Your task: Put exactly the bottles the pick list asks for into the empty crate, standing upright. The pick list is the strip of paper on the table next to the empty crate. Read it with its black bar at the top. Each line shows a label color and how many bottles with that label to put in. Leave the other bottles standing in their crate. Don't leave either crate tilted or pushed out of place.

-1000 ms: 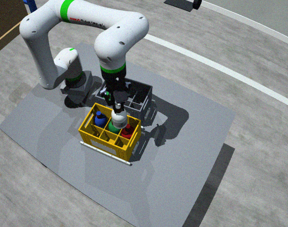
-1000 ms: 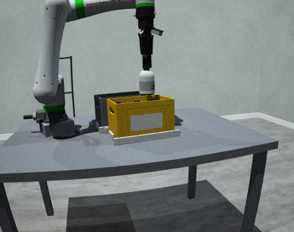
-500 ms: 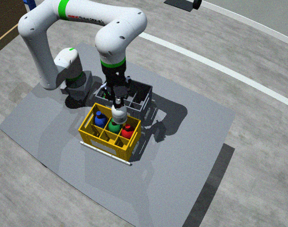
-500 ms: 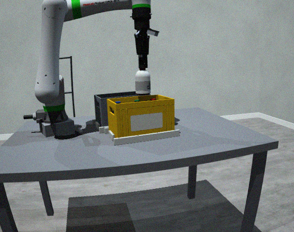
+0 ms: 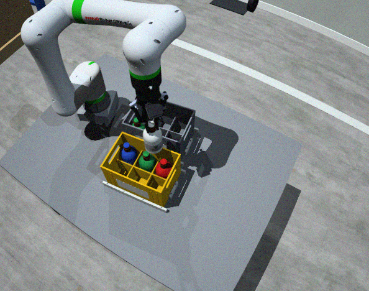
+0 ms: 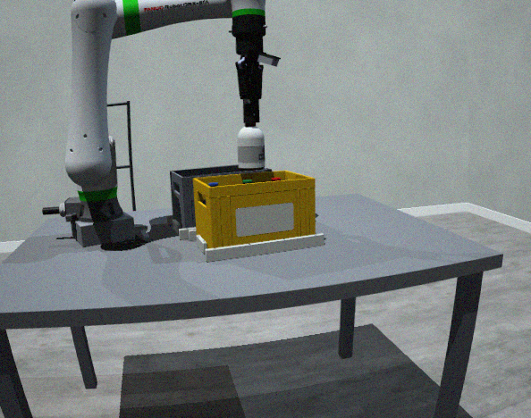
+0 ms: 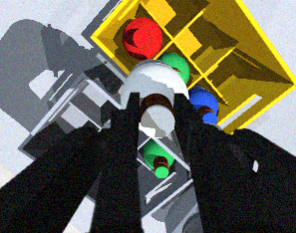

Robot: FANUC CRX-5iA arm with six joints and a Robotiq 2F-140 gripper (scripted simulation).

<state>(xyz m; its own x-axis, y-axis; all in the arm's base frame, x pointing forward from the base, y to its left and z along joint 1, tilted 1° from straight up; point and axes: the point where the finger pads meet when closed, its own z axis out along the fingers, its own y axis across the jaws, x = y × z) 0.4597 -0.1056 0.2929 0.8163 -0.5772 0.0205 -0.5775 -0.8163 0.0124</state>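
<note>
The white-labelled bottle is 80 mm below my hand. Round my hand: red bottle (260 mm below, 60 mm ahead, 20 mm to the right); green bottle (260 mm below, 30 mm to the right, 20 mm behind); yellow crate (270 mm below, 70 mm to the right, 20 mm behind).
</note>
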